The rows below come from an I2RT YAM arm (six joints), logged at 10 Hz.
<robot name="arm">
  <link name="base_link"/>
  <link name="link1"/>
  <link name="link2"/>
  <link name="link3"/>
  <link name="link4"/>
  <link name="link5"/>
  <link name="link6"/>
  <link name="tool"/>
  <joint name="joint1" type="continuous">
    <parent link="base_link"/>
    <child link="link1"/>
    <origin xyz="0 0 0.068"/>
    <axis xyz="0 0 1"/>
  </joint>
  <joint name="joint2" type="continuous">
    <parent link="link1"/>
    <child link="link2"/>
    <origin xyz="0.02 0.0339 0.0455" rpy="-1.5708 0 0"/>
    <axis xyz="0 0 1"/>
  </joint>
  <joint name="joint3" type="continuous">
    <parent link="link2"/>
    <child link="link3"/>
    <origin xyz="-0.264 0 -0.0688" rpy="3.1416 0 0"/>
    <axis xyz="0 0 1"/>
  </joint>
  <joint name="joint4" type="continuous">
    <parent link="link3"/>
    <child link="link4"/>
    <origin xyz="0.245 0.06 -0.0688"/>
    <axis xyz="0 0 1"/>
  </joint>
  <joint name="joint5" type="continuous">
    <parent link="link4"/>
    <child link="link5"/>
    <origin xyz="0.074 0.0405 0.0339" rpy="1.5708 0 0"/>
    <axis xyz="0 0 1"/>
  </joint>
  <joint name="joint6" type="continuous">
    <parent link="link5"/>
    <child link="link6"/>
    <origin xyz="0.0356 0 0.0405" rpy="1.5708 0 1.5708"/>
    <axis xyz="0 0 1"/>
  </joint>
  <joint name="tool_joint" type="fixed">
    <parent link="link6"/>
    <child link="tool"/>
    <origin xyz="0 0 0" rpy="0 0 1.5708"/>
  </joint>
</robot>
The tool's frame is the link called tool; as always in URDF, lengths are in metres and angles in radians. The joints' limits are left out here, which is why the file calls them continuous.
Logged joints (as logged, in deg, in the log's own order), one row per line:
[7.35, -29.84, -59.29, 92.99, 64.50, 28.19]
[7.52, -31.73, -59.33, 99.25, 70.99, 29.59]
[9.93, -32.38, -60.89, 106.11, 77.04, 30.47]
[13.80, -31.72, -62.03, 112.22, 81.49, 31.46]
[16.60, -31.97, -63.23, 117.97, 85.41, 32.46]
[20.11, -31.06, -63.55, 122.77, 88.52, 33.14]
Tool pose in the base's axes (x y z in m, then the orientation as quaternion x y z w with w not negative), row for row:
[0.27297, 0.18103, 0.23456, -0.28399, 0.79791, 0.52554, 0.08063]
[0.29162, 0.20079, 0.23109, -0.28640, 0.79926, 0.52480, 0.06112]
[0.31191, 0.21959, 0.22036, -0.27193, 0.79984, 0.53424, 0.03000]
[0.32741, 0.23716, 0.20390, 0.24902, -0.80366, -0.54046, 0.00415]
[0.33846, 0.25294, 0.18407, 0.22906, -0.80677, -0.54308, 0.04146]
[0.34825, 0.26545, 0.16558, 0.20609, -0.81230, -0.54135, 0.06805]
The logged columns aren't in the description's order. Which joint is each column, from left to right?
Columns, left to right: joint6, joint4, joint5, joint2, joint3, joint1.
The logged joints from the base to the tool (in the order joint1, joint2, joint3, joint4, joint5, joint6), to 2 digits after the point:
[28.19, 92.99, 64.50, -29.84, -59.29, 7.35]
[29.59, 99.25, 70.99, -31.73, -59.33, 7.52]
[30.47, 106.11, 77.04, -32.38, -60.89, 9.93]
[31.46, 112.22, 81.49, -31.72, -62.03, 13.80]
[32.46, 117.97, 85.41, -31.97, -63.23, 16.60]
[33.14, 122.77, 88.52, -31.06, -63.55, 20.11]

